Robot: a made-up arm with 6 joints.
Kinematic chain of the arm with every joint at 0, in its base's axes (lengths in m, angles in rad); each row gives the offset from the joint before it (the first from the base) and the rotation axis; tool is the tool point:
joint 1: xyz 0 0 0.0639 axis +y
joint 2: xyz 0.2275 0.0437 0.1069 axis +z
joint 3: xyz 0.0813 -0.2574 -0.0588 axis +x
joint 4: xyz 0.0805 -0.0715 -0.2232 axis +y
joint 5: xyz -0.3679 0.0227 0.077 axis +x
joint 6: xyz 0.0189 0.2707 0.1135 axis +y
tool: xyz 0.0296 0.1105 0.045
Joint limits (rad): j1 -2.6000..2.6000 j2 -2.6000..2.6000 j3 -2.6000..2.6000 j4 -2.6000..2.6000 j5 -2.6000..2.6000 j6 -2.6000..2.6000
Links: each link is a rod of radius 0.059 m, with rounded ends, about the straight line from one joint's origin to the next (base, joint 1, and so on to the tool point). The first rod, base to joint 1, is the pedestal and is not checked.
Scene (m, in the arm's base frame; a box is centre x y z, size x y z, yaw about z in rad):
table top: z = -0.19
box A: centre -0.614 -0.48 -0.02 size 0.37 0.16 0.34 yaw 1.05
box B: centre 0.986 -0.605 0 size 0.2 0.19 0.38 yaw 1.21
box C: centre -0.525 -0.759 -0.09 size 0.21 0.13 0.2 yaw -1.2
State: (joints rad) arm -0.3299 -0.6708 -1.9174 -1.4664 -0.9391 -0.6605
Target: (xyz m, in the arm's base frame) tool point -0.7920 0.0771 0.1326
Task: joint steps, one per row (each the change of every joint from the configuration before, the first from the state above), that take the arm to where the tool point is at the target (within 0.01 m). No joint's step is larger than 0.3 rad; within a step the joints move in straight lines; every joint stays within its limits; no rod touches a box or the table.
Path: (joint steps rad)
1: -0.1987 0.2201 -0.0151 0.2326 0.2414 -0.2771
2: -0.1988 0.2201 -0.0152 0.2327 0.2414 -0.2770
3: -0.1987 0.2201 -0.0151 0.2326 0.2414 -0.2771
4: -0.1987 0.2201 -0.0151 0.2326 0.2414 -0.2771
5: -0.1988 0.2201 -0.0151 0.2327 0.2415 -0.2771
6: -0.1987 0.2201 -0.0152 0.2326 0.2414 -0.2770
7: -0.1987 0.2201 -0.0151 0.2326 0.2414 -0.2771
8: -0.1256 -0.0684 0.1992 0.1409 0.0738 0.2651
9: -0.1256 -0.0684 0.1992 0.1410 0.0738 0.2651
10: -0.1255 -0.0685 0.1992 0.1409 0.0739 0.2651
11: -0.1256 -0.0684 0.1992 0.1409 0.0738 0.2651
12: -0.1256 -0.0684 0.1992 0.1409 0.0738 0.2651
13: -0.1255 -0.0685 0.1992 0.1409 0.0739 0.2651
14: -0.1256 -0.0684 0.1992 0.1409 0.0738 0.2651

